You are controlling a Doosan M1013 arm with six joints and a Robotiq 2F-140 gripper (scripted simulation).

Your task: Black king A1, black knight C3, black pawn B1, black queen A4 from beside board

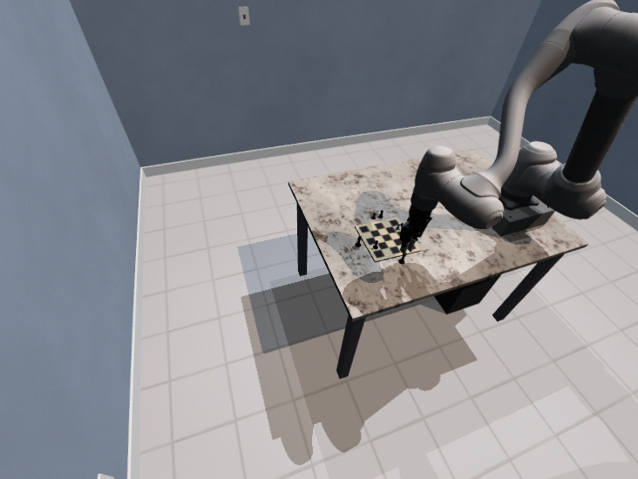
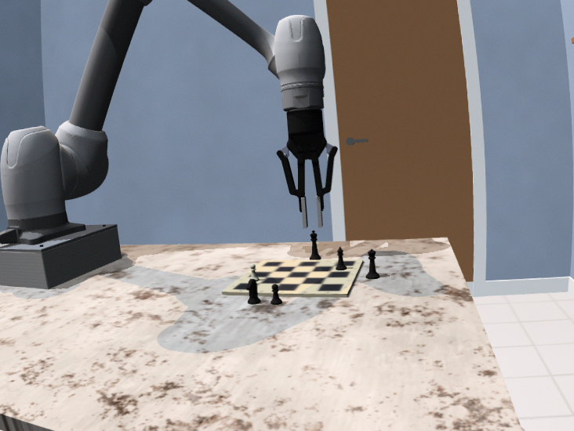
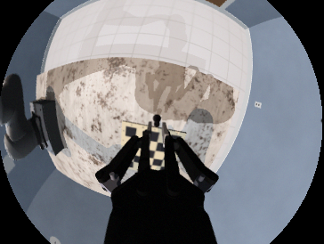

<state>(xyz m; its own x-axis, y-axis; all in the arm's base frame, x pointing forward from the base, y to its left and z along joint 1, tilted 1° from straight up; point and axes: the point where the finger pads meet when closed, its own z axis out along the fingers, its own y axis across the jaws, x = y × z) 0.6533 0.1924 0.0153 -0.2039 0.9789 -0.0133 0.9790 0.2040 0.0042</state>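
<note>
Right now my hand is 7 cm above the black king. From my hand the other things lie so: small chessboard 14 cm to the right, 10 cm below, 1 cm ahead; white pawn 18 cm to the right, 8 cm below, 6 cm behind; black pawn 28 cm to the right, 9 cm below, 2 cm ahead.
</note>
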